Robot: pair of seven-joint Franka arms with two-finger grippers.
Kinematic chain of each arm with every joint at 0, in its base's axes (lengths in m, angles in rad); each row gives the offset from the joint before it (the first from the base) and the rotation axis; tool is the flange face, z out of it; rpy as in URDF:
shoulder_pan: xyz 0 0 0.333 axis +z
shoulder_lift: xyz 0 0 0 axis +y
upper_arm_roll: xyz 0 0 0.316 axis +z
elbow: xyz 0.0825 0 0 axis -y
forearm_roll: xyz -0.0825 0 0.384 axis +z
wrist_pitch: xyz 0 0 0 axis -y
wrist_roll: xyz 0.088 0 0 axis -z
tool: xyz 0 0 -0.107 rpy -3.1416 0 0
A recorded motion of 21 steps. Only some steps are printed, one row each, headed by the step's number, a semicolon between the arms.
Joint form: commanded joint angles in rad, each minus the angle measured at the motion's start. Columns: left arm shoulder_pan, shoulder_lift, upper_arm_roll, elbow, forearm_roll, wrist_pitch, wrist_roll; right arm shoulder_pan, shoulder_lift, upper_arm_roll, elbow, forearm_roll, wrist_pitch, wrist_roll.
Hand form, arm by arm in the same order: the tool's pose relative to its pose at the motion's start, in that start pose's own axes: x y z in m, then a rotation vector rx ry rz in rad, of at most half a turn. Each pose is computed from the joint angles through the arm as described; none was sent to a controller.
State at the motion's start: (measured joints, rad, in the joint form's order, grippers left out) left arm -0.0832 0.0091 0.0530 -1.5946 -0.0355 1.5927 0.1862; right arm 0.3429 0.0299 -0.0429 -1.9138 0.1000 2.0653 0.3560
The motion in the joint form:
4: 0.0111 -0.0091 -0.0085 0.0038 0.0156 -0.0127 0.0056; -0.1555 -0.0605 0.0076 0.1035 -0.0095 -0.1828 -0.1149
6: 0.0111 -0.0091 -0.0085 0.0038 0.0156 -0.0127 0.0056; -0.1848 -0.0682 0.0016 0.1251 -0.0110 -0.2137 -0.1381
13: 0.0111 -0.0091 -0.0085 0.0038 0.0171 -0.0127 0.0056; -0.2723 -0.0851 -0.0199 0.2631 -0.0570 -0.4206 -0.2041
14: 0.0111 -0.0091 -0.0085 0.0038 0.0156 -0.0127 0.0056; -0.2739 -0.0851 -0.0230 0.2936 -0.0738 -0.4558 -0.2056
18: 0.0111 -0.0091 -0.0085 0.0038 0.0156 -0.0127 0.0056; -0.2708 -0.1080 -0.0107 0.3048 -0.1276 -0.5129 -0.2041
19: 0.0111 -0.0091 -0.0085 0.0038 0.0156 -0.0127 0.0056; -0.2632 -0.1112 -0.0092 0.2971 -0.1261 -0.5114 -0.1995
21: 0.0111 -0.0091 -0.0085 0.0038 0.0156 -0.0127 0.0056; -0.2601 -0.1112 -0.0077 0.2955 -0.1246 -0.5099 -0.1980
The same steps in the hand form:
4: -0.0043 -0.0022 -0.0058 0.0149 -0.0026 0.0036; 0.0182 0.0747 -0.0762 -0.0176 -0.0011 0.0137
6: -0.0043 -0.0022 -0.0058 0.0149 -0.0026 0.0036; 0.0213 0.0928 -0.0904 -0.0210 0.0012 0.0226
13: -0.0044 -0.0024 -0.0058 0.0163 -0.0029 0.0036; 0.0198 0.1504 -0.1549 -0.0775 -0.0343 0.0474
14: -0.0043 -0.0022 -0.0058 0.0149 -0.0026 0.0036; 0.0183 0.1534 -0.1668 -0.0947 -0.0366 0.0484
18: -0.0043 -0.0022 -0.0058 0.0149 -0.0026 0.0036; 0.0063 0.1509 -0.1798 -0.1497 -0.0535 0.0336
19: -0.0043 -0.0022 -0.0058 0.0149 -0.0026 0.0036; 0.0046 0.1463 -0.1776 -0.1482 -0.0568 0.0292
21: -0.0043 -0.0022 -0.0058 0.0149 -0.0026 0.0036; 0.0044 0.1438 -0.1766 -0.1467 -0.0572 0.0261

